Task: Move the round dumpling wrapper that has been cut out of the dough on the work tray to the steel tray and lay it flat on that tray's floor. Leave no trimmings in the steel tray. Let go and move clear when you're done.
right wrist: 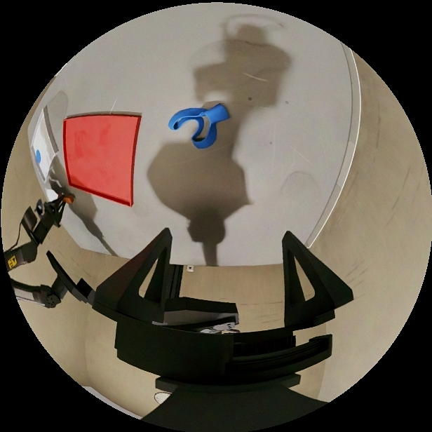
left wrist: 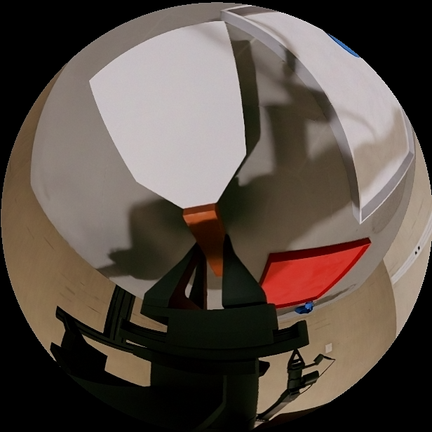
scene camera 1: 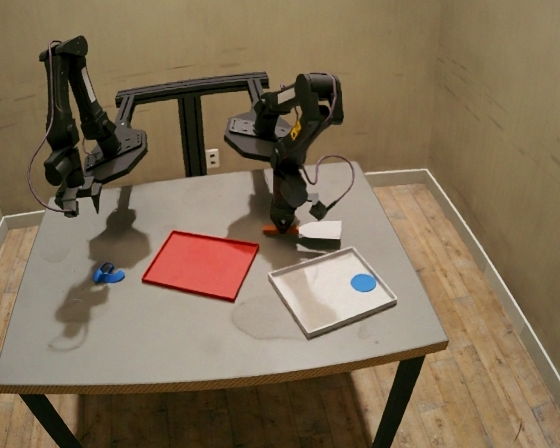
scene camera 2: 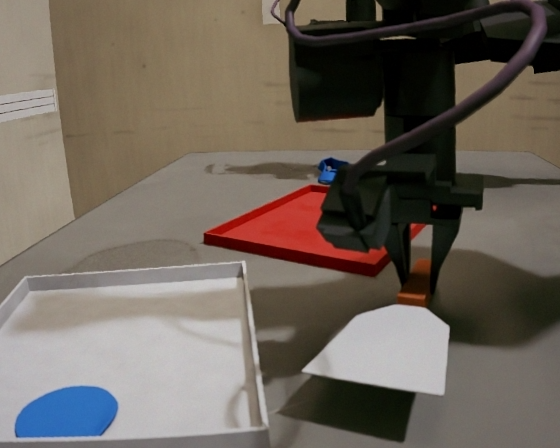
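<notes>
The round blue wrapper (scene camera 1: pixel 363 283) (scene camera 2: pixel 67 410) (left wrist: pixel 345 45) (right wrist: pixel 38 157) lies flat on the floor of the whitish steel tray (scene camera 1: pixel 320 295) (scene camera 2: pixel 190 370) (left wrist: pixel 380 145), near its right wall in scene camera 1. No trimmings show in that tray. The red work tray (scene camera 1: pixel 200 265) (scene camera 2: pixel 280 225) (left wrist: pixel 310 272) (right wrist: pixel 100 150) holds no dough. My left gripper (scene camera 1: pixel 283 231) (scene camera 2: pixel 419 287) (left wrist: pixel 214 240) is shut on the orange handle of a spatula (scene camera 1: pixel 322 230) (scene camera 2: pixel 385 345) (left wrist: pixel 175 115), its white blade empty and above the table behind the steel tray. My right gripper (scene camera 1: pixel 86 211) (right wrist: pixel 228 234) is open and empty.
Blue curled trimmings (scene camera 1: pixel 118 276) (scene camera 2: pixel 327 175) (left wrist: pixel 304 308) (right wrist: pixel 216 114) lie on the table left of the red tray in scene camera 1. The right gripper is above the table's back left corner there. The steel tray has low raised walls.
</notes>
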